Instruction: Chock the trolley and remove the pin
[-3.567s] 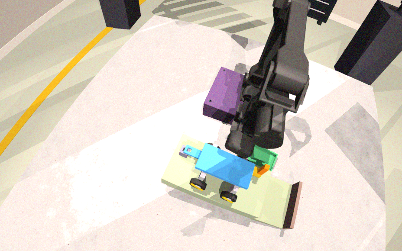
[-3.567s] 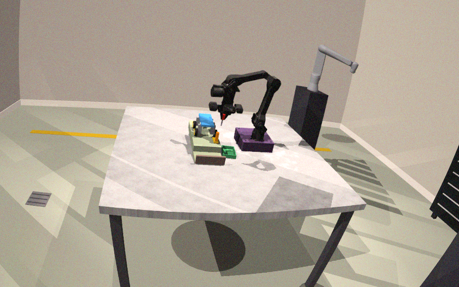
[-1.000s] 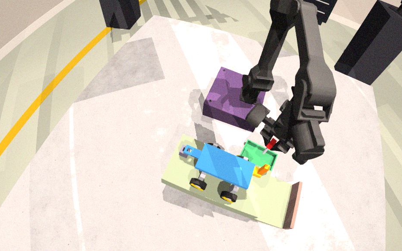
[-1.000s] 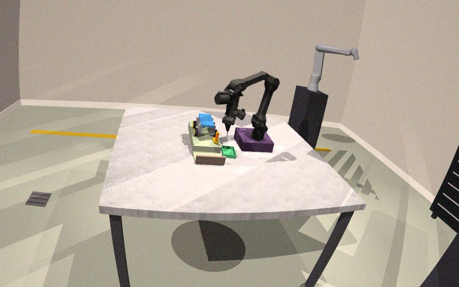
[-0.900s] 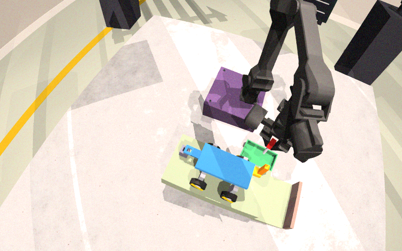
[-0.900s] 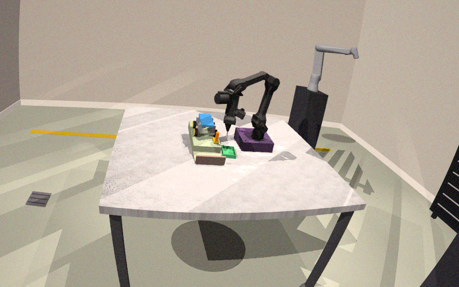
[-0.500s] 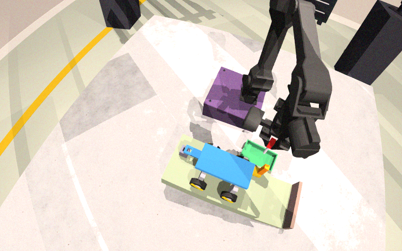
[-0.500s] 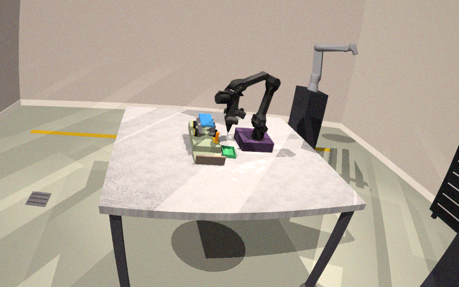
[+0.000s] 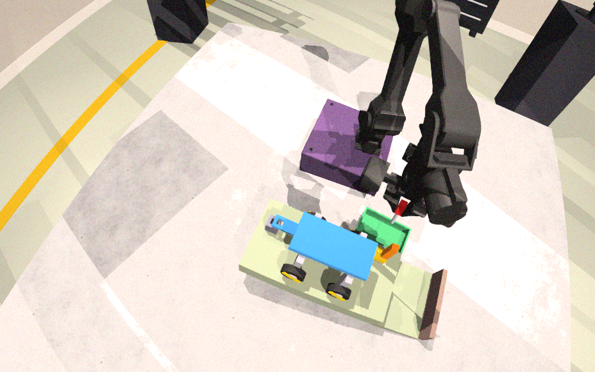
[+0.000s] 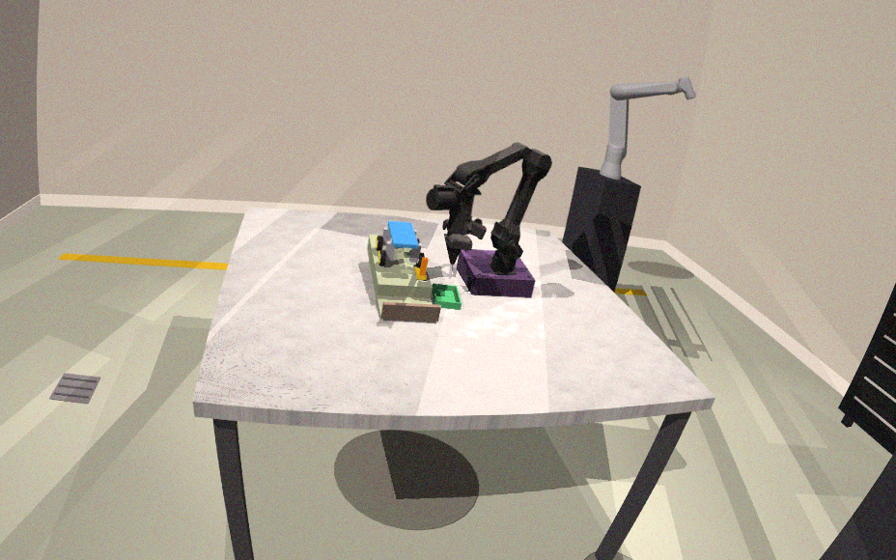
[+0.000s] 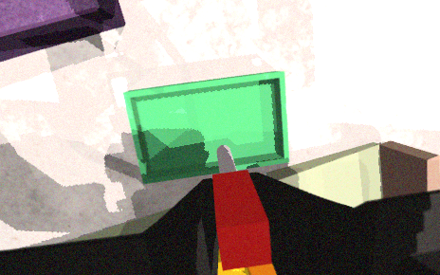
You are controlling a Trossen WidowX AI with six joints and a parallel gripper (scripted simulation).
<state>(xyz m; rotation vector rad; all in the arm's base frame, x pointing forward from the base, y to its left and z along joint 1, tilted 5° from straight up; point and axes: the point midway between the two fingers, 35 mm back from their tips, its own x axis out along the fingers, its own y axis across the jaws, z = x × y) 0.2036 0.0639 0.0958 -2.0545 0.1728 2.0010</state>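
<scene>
Now: gripper tip 80 mm short of the yellow chock, 30 mm to the left of it and 30 mm above it. The rest, counted from my gripper tip: blue trolley: 120 mm to the right, 110 mm ahead; then red-headed stop pin: right at my gripper tip; then pale green ramp: 120 mm to the right, 110 mm ahead, 70 mm below.
</scene>
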